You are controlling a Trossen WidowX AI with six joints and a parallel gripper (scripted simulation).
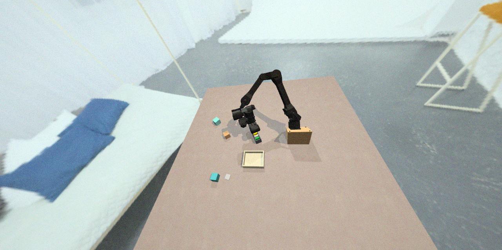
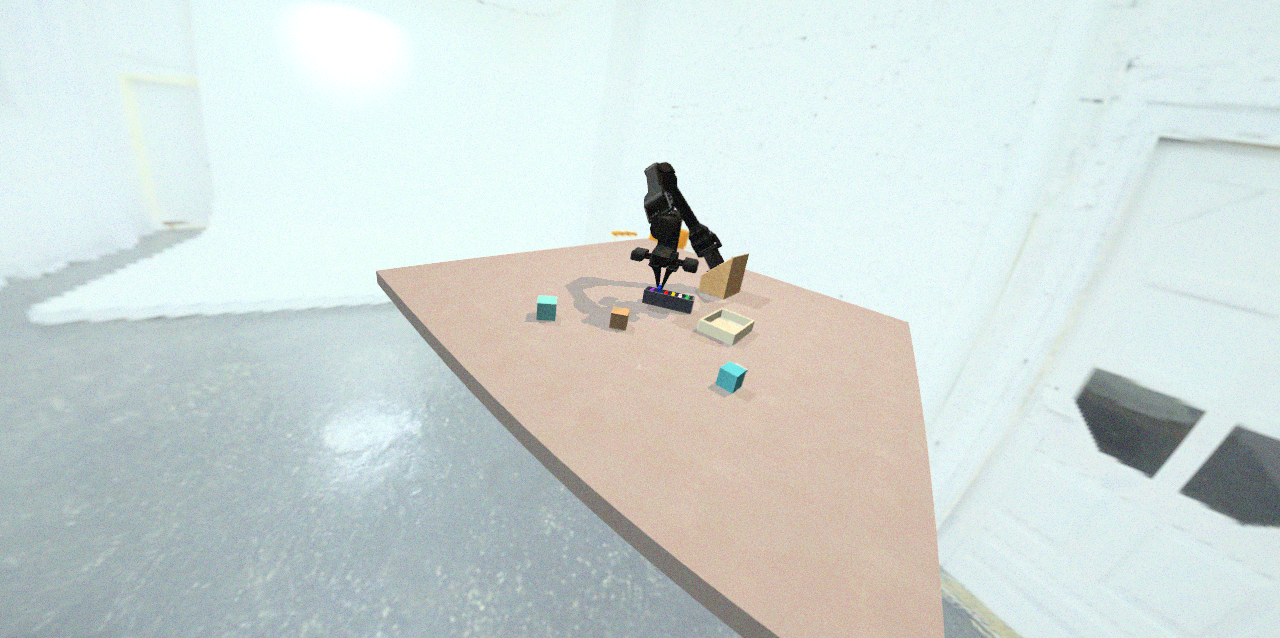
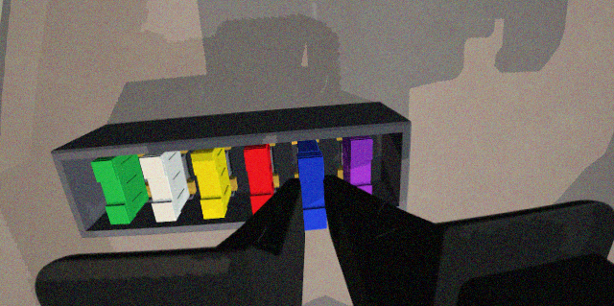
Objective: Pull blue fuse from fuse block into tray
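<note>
The red fuse is 2 cm to the left of my gripper tip, 2 cm below it and 1 cm behind it. From my gripper tip the other things lie so: yellow fuse: 4 cm to the left, 2 cm below, 2 cm behind; purple fuse: 2 cm to the right, 2 cm below, 1 cm ahead; blue fuse: 1 cm below.
</note>
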